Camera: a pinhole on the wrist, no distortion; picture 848 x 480 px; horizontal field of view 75.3 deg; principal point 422.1 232.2 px. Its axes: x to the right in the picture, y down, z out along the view. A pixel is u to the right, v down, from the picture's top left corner.
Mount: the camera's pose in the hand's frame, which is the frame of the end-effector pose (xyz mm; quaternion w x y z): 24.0 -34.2 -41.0 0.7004 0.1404 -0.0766 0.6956
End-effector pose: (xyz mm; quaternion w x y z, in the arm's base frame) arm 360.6 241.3 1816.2 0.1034 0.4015 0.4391 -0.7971
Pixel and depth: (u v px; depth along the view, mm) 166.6 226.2 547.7
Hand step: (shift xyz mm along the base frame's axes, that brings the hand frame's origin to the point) -497.3 -37.7 337.0
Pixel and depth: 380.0 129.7 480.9
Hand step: -430.2 -153.8 134.8
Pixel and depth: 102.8 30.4 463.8
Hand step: -538.9 61.6 186.5
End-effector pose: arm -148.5 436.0 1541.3 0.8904 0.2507 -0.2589 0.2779
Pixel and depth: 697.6 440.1 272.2
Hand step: -130.9 -168.0 171.0
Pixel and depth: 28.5 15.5 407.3
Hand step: 345.5 -378.0 176.6
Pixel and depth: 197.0 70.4 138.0
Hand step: 112.4 -106.6 57.3
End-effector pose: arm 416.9 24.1 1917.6 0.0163 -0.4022 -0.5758 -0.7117
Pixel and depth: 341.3 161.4 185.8
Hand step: -30.5 171.1 -54.6
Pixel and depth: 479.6 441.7 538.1
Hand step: 298.1 411.4 -188.2
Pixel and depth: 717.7 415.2 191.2
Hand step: 114.6 136.8 -5.4
